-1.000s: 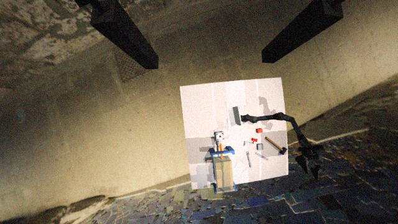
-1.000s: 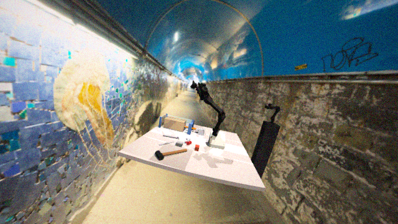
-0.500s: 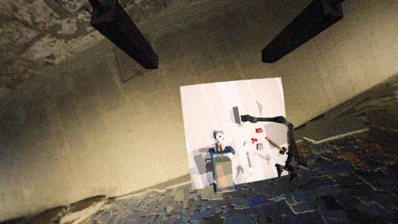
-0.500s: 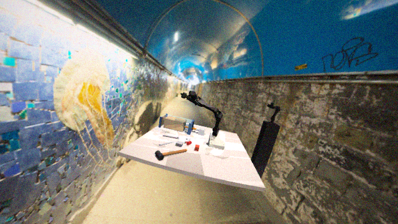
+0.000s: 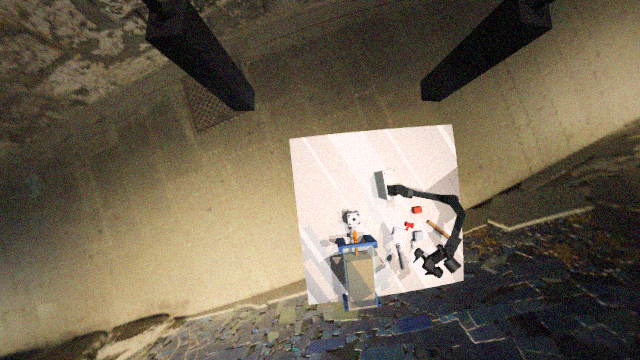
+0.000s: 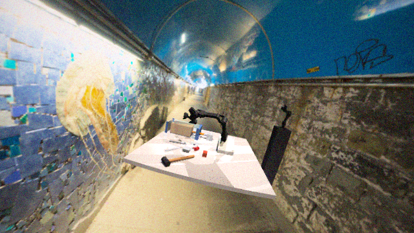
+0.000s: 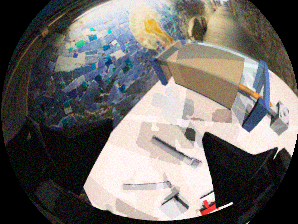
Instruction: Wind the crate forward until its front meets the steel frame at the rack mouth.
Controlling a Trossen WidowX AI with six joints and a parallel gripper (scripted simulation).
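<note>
The winch handle lies 17 cm behind my gripper tip, 2 cm to the left of it and 28 cm below it. Round my gripper tip: grey bar 2 cm ahead, 19 cm to the left, 29 cm below; then grey block 12 cm behind, 15 cm to the left, 27 cm below; then dark red knob 19 cm behind, 6 cm to the left, 27 cm below.
</note>
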